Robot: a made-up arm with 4 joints.
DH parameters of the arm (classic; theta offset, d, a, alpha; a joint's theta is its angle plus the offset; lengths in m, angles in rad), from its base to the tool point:
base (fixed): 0 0.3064 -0.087 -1.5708
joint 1: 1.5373 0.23 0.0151 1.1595
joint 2: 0 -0.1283 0.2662 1.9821
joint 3: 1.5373 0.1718 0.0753 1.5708
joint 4: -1.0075 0 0.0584 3.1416
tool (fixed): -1.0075 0.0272 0 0
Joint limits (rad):
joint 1: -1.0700..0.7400
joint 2: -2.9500..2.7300
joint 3: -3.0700..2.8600
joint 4: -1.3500..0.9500
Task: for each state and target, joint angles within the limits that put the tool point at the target. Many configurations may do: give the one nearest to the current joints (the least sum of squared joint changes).
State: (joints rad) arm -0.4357 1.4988 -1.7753 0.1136
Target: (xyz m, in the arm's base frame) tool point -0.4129 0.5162 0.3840
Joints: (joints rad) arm 0.0782 2.0582 -1.8344 0.1952
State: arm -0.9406 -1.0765 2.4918 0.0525
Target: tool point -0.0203 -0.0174 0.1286
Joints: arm -1.0700 -0.5458 1.8727 -0.5037
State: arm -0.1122 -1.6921 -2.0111 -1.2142
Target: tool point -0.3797 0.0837 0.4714
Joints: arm -0.6283 -2.5444 -2.1049 -1.1972
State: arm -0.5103 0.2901 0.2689 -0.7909
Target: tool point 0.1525 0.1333 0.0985
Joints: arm -1.0405 0.2620 -0.3504 -0.5886
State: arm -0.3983 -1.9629 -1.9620 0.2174
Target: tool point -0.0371 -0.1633 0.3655
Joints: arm 0.1632 -1.4078 -1.1719 0.0731
